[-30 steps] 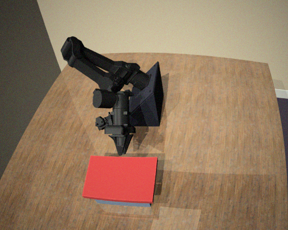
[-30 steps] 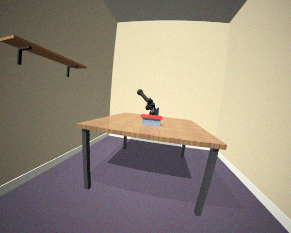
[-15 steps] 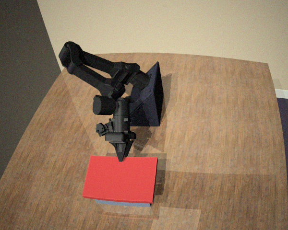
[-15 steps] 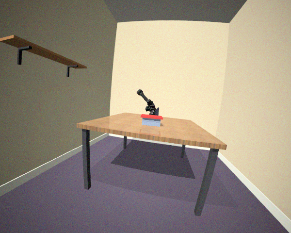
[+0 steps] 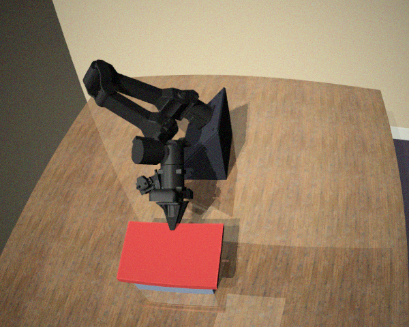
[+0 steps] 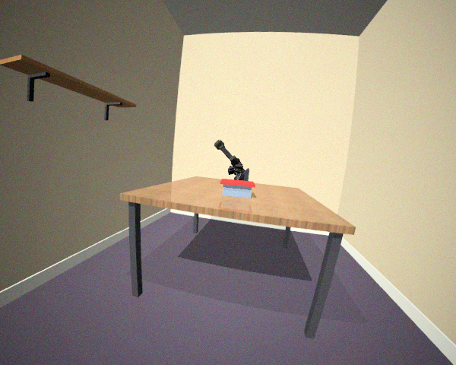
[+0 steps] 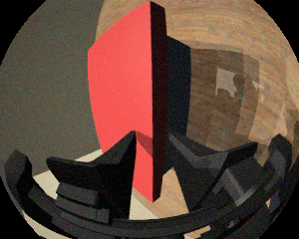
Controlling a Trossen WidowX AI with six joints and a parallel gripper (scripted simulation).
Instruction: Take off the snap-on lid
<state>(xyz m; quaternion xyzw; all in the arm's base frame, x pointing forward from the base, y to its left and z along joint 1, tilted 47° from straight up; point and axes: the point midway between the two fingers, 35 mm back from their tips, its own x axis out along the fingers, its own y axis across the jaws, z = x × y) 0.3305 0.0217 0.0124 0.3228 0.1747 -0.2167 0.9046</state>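
Now: gripper tip 7 cm short of the red lid, 1 cm to the right of it and 1 cm below it. Also, from my gripper tip: storage box (7 cm ahead, 1 cm to the left, 4 cm below).
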